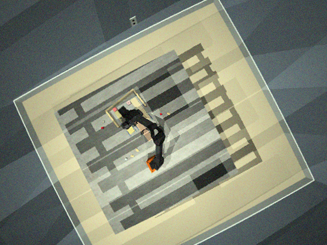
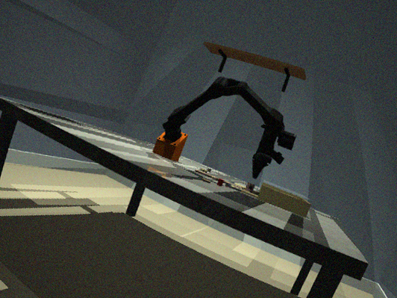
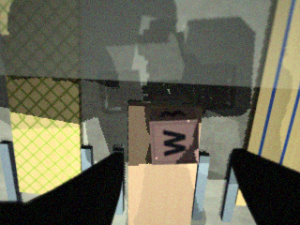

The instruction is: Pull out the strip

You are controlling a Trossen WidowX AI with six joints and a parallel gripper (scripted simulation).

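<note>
Now: the peach strip 110 mm behind my gripper tip, 60 mm below it and 20 mm to the right of it.
</note>
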